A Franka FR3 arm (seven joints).
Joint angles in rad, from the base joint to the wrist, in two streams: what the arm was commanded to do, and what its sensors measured. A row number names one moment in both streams.
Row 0, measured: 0.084 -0.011 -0.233 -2.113 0.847 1.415 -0.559
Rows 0 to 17, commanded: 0.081 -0.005 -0.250 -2.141 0.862 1.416 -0.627; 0.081 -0.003 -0.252 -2.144 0.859 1.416 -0.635; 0.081 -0.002 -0.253 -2.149 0.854 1.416 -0.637; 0.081 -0.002 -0.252 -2.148 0.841 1.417 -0.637; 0.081 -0.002 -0.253 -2.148 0.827 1.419 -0.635; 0.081 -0.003 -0.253 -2.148 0.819 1.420 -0.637; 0.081 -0.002 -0.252 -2.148 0.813 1.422 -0.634; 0.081 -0.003 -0.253 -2.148 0.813 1.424 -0.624; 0.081 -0.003 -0.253 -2.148 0.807 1.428 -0.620; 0.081 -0.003 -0.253 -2.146 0.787 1.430 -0.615; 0.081 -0.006 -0.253 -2.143 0.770 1.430 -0.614; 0.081 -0.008 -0.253 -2.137 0.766 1.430 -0.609; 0.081 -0.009 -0.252 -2.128 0.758 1.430 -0.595; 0.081 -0.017 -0.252 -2.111 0.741 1.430 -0.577; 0.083 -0.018 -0.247 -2.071 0.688 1.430 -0.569; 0.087 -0.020 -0.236 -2.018 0.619 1.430 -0.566; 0.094 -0.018 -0.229 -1.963 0.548 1.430 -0.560; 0.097 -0.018 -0.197 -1.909 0.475 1.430 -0.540
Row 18, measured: 0.085 -0.005 -0.247 -2.050 0.639 1.425 -0.600
